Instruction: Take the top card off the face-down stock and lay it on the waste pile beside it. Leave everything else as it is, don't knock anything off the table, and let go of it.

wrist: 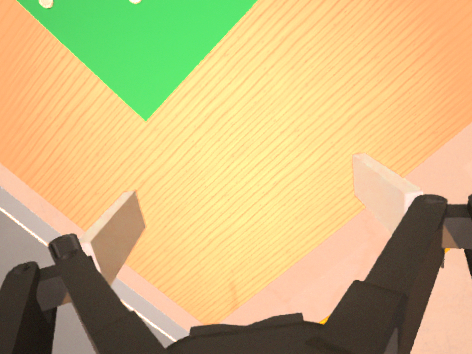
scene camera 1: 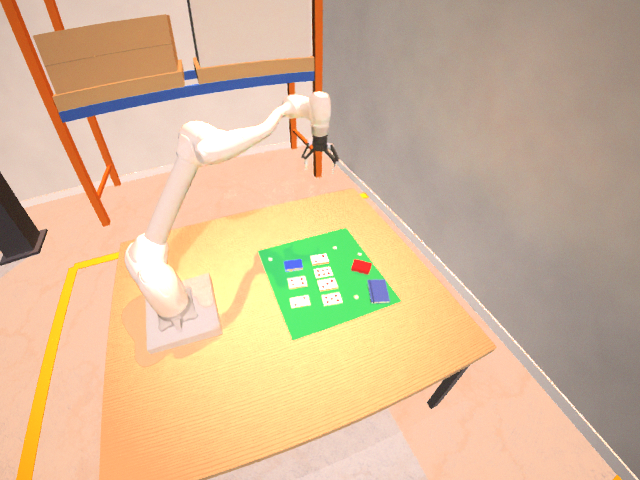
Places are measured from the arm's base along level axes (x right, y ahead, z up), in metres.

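Where they show: gripper, between the fingertips: [wrist: 244, 192] [scene camera 1: 319, 171]; arm's base, origin of its link: [scene camera 1: 176, 309].
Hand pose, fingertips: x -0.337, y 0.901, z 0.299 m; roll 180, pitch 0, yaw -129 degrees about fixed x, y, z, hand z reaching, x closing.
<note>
Each offset is from my fingertips to the top centre of the thing. Level surfaces: height alone.
The face-down stock {dx +0.275, dy -0.294, dz -0.331 m} [scene camera 1: 293, 265] is a small blue-backed stack near the mat's back left in the scene view. Face-up white cards with red marks lie near it: one card {dx +0.297, dy -0.154, dz -0.334 m} [scene camera 1: 319, 259] to its right and another card {dx +0.391, dy -0.322, dz -0.337 m} [scene camera 1: 297, 282] in front of it. I cannot tell which is the waste pile. My gripper [scene camera 1: 320, 166] [wrist: 244, 192] is wide open and empty, high above the table's far part, well away from the stock. The stock and cards do not show in the wrist view; a corner of the green mat {dz -0.349 m} [scene camera 1: 310, 328] [wrist: 145, 65] does.
More face-up cards lie in rows on the mat. A red block {dx +0.445, dy +0.013, dz -0.329 m} [scene camera 1: 361, 266] and a dark blue book {dx +0.617, dy -0.001, dz -0.337 m} [scene camera 1: 378, 291] lie at its right side. Small white discs, one of them a disc {dx +0.247, dy -0.034, dz -0.345 m} [scene camera 1: 334, 247] at the back, lie around. The wooden table {dz -0.351 m} [scene camera 1: 248, 392] [wrist: 240, 150] carries the mat.
</note>
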